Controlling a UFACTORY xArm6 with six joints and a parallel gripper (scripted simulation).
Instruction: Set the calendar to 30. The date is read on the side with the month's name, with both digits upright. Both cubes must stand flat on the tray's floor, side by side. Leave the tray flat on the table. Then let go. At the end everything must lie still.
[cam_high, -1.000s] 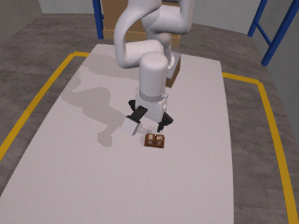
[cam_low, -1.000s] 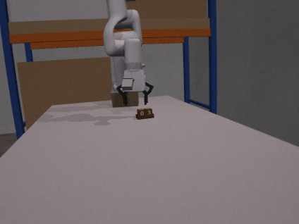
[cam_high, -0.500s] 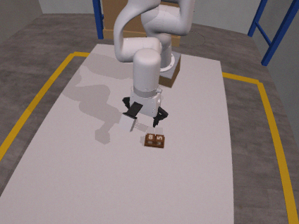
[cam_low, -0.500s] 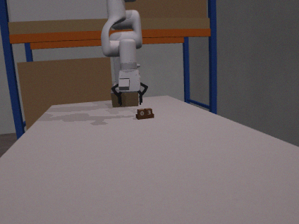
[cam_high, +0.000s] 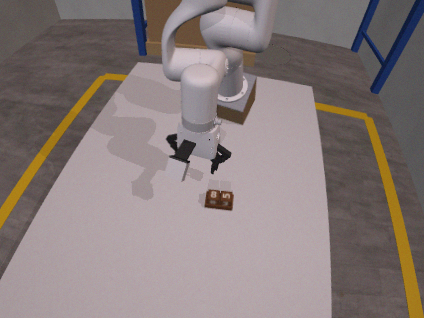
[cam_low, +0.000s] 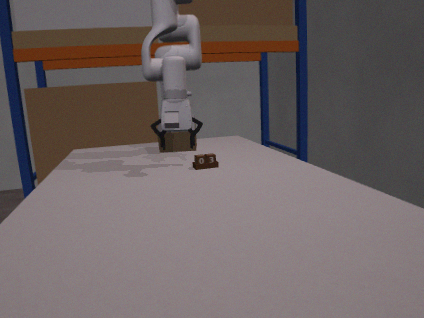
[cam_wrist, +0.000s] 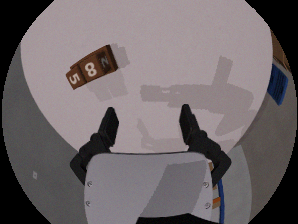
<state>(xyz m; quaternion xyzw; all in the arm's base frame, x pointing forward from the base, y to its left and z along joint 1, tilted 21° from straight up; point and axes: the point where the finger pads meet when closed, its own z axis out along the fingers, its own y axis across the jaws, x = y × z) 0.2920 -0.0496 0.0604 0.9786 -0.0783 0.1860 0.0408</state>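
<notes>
Now: hand 90 mm to the right of the brown digit cube, 70 mm short of it and 40 mm above it. Also, from my hand: brown calendar tray: 70 mm to the left, 70 mm ahead, 60 mm below.
</notes>
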